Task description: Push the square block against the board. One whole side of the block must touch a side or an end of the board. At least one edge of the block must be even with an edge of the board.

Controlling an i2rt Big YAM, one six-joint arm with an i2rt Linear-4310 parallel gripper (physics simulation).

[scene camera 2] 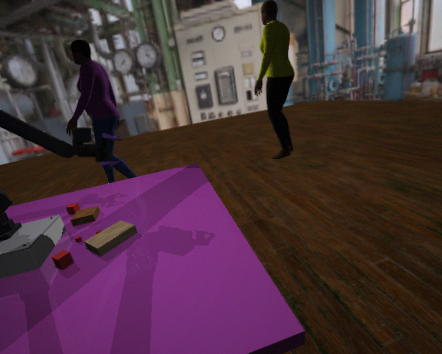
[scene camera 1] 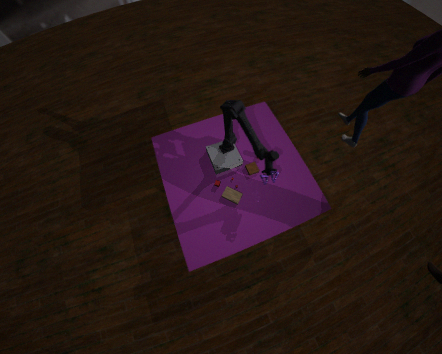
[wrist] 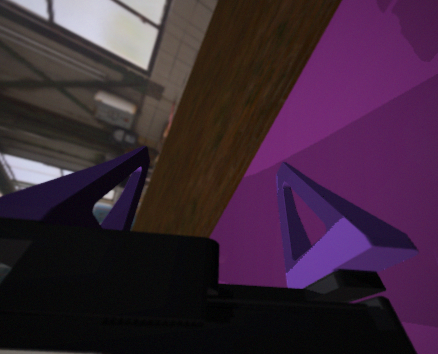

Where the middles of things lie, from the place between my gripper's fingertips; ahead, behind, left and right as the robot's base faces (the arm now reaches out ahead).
My hand is 11 cm past the wooden board point(scene camera 2: 104, 241), 23 cm to the left of it and 26 cm above it.
